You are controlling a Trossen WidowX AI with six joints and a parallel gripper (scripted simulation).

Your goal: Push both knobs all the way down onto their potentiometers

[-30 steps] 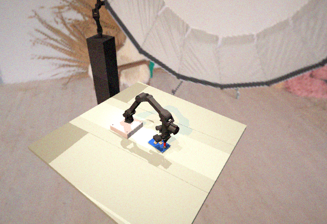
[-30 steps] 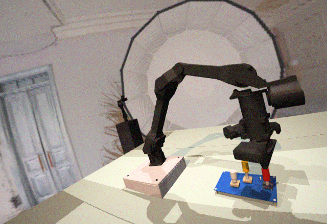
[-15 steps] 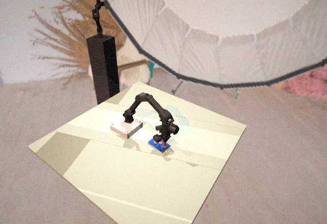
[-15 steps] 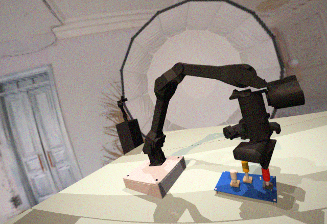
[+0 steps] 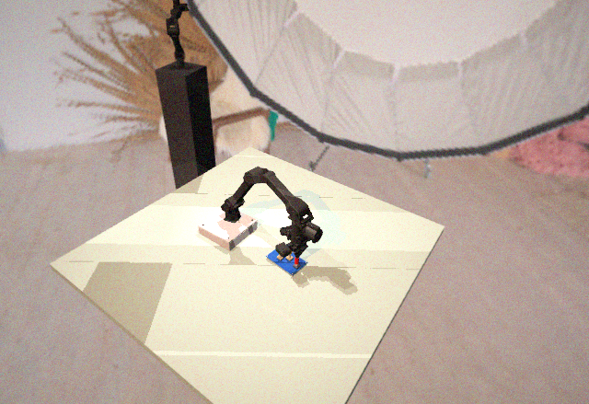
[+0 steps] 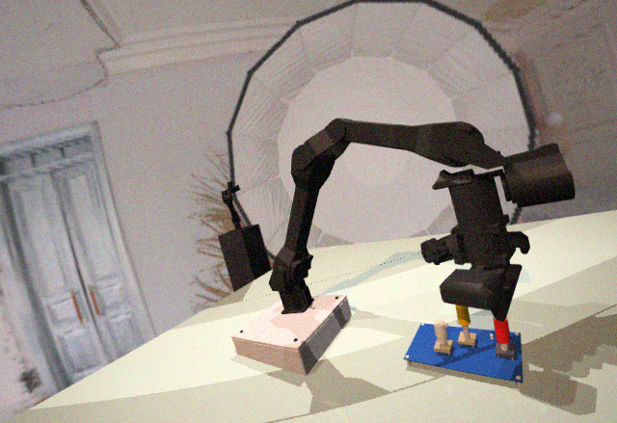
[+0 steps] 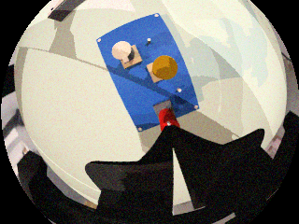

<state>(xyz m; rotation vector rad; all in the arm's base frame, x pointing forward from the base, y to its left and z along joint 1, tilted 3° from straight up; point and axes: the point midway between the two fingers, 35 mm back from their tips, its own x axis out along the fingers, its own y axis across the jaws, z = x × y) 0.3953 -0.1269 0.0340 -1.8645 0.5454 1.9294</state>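
Now: the red knob 1 cm below my gripper tip. From my gripper tip the other things lie so: beige knob: 8 cm behind, 1 cm to the left, 2 cm below.
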